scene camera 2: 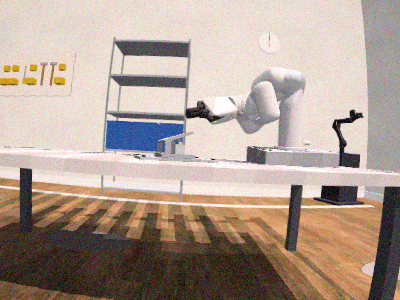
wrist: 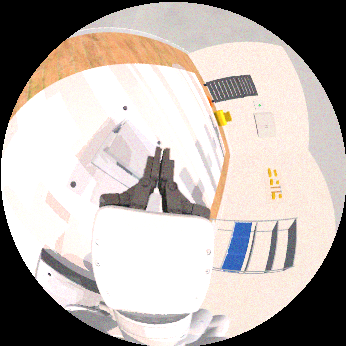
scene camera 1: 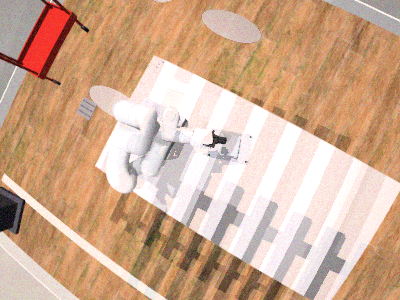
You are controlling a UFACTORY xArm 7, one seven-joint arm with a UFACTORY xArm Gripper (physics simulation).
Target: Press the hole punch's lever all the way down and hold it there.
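Pixels of known places: gripper, fingertip midpoint: (scene camera 2: pixel 186 113) (wrist: pixel 160 154) (scene camera 1: pixel 226 140); arm's base, link origin: (scene camera 2: pixel 289 149).
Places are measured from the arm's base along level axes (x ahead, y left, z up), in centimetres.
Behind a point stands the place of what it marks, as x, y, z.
The grey-white hole punch (scene camera 1: pixel 233 150) @(48.1, 1.2, 0.9) (scene camera 2: pixel 172 148) @(45.9, 0.7, -2.4) (wrist: pixel 117 165) @(43.0, 3.5, -4.1) stands on its flat base plate on the table. Its lever (scene camera 2: pixel 181 136) @(44.5, 8.7, 1.3) slants upward toward the robot's side in scene camera 2, with its free end raised. My gripper (scene camera 1: pixel 225 140) @(42.4, 4.1, 9.1) (scene camera 2: pixel 188 112) @(42.4, 4.1, 9.1) (wrist: pixel 160 154) @(42.4, 4.1, 9.1) is shut and empty. In scene camera 2 its dark fingertips are above the lever's raised end, with a visible gap between them. In scene camera 1 the gripper covers part of the punch. In the wrist view the fingertips appear beside the punch, near one corner bolt of the base plate, and the gripper hides part of the plate.
The pale table (scene camera 1: pixel 372 200) @(132.0, -1.4, -6.1) (scene camera 2: pixel 225 173) @(38.8, 34.1, -7.3) carries the arm's base block (scene camera 2: pixel 295 156) @(6.3, 13.1, -2.8) and the punch. Striped shadows cross its top. Beyond the table are a shelf rack (scene camera 2: pixel 150 48) with blue bins, a red cart (scene camera 1: pixel 48 41) and a small black robot arm (scene camera 2: pixel 341 135) on a pedestal.
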